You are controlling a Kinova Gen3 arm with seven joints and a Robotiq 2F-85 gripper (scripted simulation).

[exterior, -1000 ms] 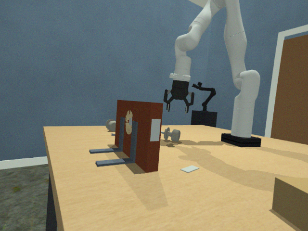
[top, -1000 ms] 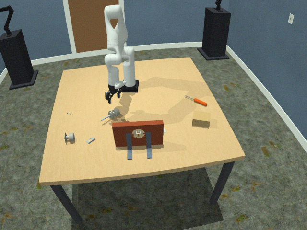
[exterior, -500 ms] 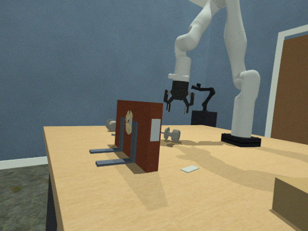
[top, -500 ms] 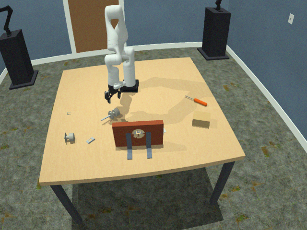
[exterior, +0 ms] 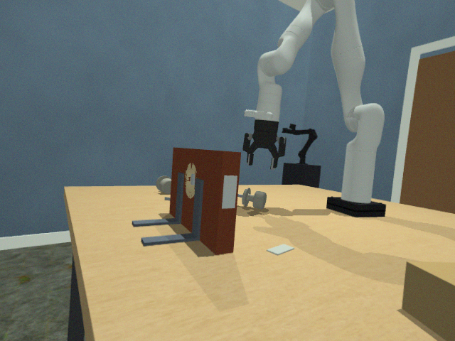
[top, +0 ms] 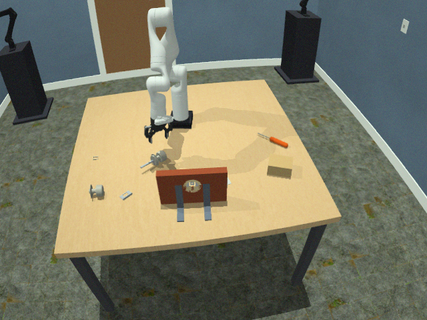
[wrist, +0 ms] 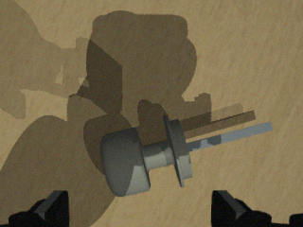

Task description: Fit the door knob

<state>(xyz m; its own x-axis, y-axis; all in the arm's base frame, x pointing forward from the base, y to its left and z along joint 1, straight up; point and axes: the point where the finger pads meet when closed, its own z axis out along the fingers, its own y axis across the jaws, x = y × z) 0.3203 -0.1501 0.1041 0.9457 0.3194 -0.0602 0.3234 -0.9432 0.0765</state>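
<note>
Right now the door knob is 2 cm ahead of my hand, 3 cm to the right of it and 11 cm below it. From my hand the other things lie so: tan box 20 cm ahead, 57 cm to the left, 12 cm below; then wooden slab 30 cm ahead, 11 cm to the left, 5 cm below.
</note>
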